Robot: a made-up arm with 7 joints. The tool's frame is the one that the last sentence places.
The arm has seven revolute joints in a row. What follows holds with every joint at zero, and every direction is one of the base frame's.
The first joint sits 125 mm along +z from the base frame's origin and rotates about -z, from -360 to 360 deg.
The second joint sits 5 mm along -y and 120 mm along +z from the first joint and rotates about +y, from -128.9 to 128.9 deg.
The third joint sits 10 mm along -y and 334 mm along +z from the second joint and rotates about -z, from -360 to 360 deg.
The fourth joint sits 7 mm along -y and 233 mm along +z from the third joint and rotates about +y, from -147.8 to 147.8 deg.
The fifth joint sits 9 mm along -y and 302 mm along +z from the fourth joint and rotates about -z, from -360 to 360 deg.
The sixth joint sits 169 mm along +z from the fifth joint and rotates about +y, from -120.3 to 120.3 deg.
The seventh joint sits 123 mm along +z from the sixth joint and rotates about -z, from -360 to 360 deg.
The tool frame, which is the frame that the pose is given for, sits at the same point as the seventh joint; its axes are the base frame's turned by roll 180, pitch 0 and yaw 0 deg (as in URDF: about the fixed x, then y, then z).
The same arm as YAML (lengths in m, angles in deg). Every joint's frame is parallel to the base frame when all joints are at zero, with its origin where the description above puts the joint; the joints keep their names.
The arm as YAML. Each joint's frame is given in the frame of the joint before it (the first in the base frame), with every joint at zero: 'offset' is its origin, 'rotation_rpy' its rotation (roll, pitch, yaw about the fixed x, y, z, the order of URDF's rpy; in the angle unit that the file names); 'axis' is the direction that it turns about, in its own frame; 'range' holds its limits. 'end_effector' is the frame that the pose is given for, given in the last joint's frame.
length_unit: m
angle_unit: deg
chain:
  - id: joint 1
    offset: [0.0, 0.0, 0.125]
    rotation_rpy: [0.0, 0.0, 0.0]
    axis: [0.0, 0.0, -1.0]
    range: [-360.0, 360.0]
  - id: joint 2
    offset: [0.0, -0.005, 0.12]
    rotation_rpy: [0.0, 0.0, 0.0]
    axis: [0.0, 1.0, 0.0]
    range: [-128.9, 128.9]
  - id: joint 3
    offset: [0.0, -0.01, 0.334]
    rotation_rpy: [0.0, 0.0, 0.0]
    axis: [0.0, 0.0, -1.0]
    range: [-360.0, 360.0]
  - id: joint 4
    offset: [0.0, -0.007, 0.233]
    rotation_rpy: [0.0, 0.0, 0.0]
    axis: [0.0, 1.0, 0.0]
    range: [-147.8, 147.8]
  - id: joint 5
    offset: [0.0, -0.009, 0.302]
    rotation_rpy: [0.0, 0.0, 0.0]
    axis: [0.0, 0.0, -1.0]
    range: [-360.0, 360.0]
  - id: joint 6
    offset: [0.0, 0.0, 0.169]
    rotation_rpy: [0.0, 0.0, 0.0]
    axis: [0.0, 1.0, 0.0]
    range: [-120.3, 120.3]
  - id: joint 7
    offset: [0.0, 0.0, 0.123]
    rotation_rpy: [0.0, 0.0, 0.0]
    axis: [0.0, 0.0, -1.0]
    range: [-360.0, 360.0]
end_effector:
  offset: [0.0, 0.0, 0.0]
  rotation_rpy: [180.0, 0.0, 0.0]

